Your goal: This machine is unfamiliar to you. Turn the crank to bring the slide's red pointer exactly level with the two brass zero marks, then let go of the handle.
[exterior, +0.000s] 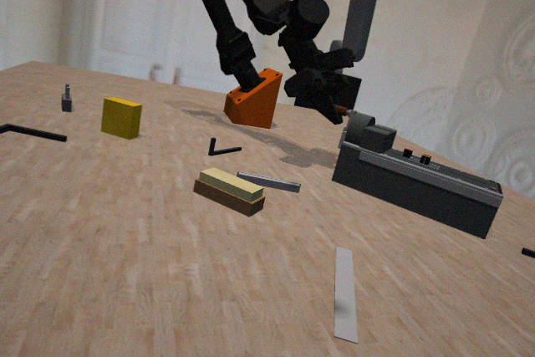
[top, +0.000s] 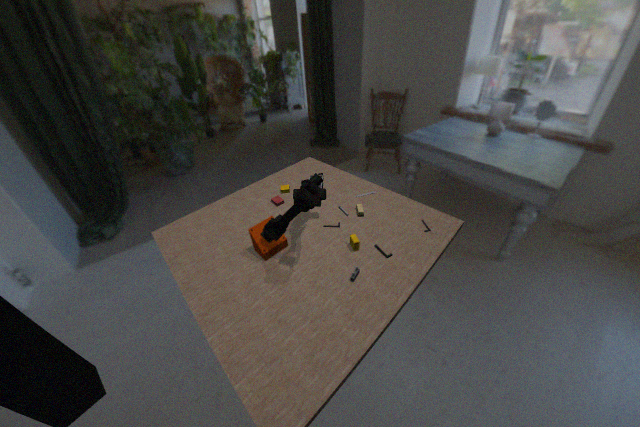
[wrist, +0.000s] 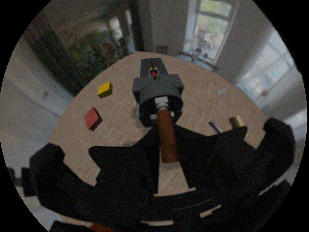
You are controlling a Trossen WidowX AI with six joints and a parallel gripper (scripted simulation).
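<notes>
Now: gripper tip 10 mm past the brown crank handle, 10 mm to the left of it and 20 mm below it. Also, from my gripper tip: red pointer: 110 mm ahead, 70 mm to the left, 10 mm below; then red block: 70 mm behind, 240 mm to the left, 80 mm below; then grey bar: 80 mm ahead, 170 mm to the right, 90 mm below.
</notes>
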